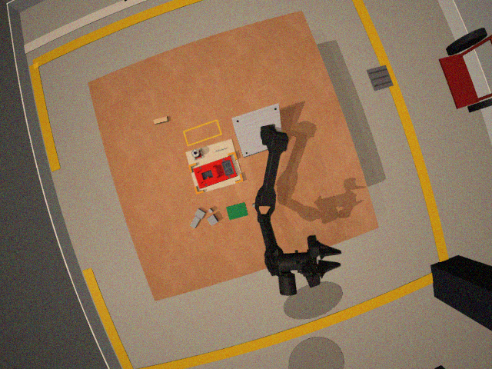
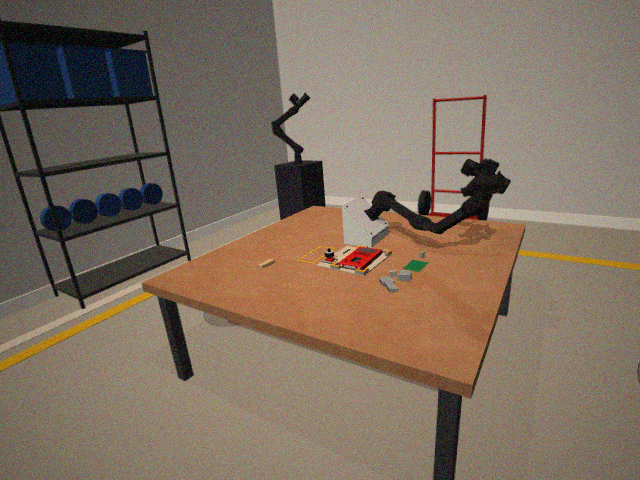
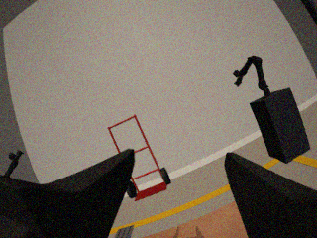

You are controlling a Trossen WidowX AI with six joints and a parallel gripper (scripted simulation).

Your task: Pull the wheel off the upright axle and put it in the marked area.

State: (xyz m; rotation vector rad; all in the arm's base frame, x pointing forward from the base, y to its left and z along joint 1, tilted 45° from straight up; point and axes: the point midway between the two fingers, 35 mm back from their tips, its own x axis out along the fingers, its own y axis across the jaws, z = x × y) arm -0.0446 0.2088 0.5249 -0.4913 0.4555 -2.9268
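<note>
The wheel is 460 mm ahead of my gripper tip, 520 mm to the right of it and 310 mm below it. Round my gripper tip: dark upright axle (450 mm ahead, 520 mm to the right, 310 mm below); then wooden block (610 mm ahead, 740 mm to the right, 340 mm below); then green tile (330 mm ahead, 190 mm to the right, 340 mm below).
</note>
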